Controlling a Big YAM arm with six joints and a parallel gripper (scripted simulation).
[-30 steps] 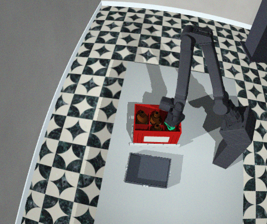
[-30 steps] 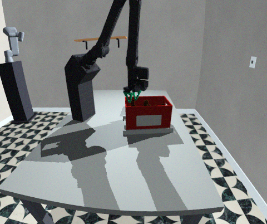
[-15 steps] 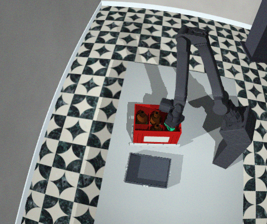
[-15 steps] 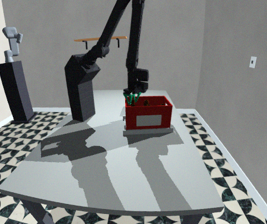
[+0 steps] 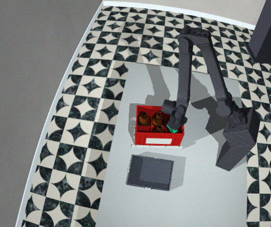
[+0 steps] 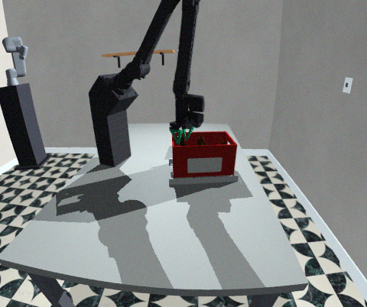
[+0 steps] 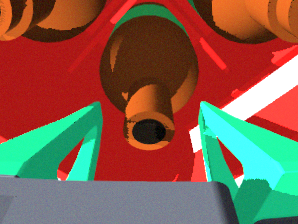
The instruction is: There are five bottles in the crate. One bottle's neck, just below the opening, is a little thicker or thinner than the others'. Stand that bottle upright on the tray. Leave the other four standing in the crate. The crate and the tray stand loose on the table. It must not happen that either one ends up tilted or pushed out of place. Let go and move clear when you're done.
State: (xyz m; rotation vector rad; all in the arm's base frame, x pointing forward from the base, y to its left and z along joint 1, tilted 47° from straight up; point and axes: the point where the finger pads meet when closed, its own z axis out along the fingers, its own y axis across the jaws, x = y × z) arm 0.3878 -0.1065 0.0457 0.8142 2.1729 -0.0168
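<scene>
Now: hand 90 mm short of the crate, 70 mm above it and 50 mm to the left of it. Also, from my hand: dark grey tray (220 mm to the left, 150 mm ahead, 140 mm below); then glass bottle (90 mm to the right, 90 mm ahead, 60 mm below).
</scene>
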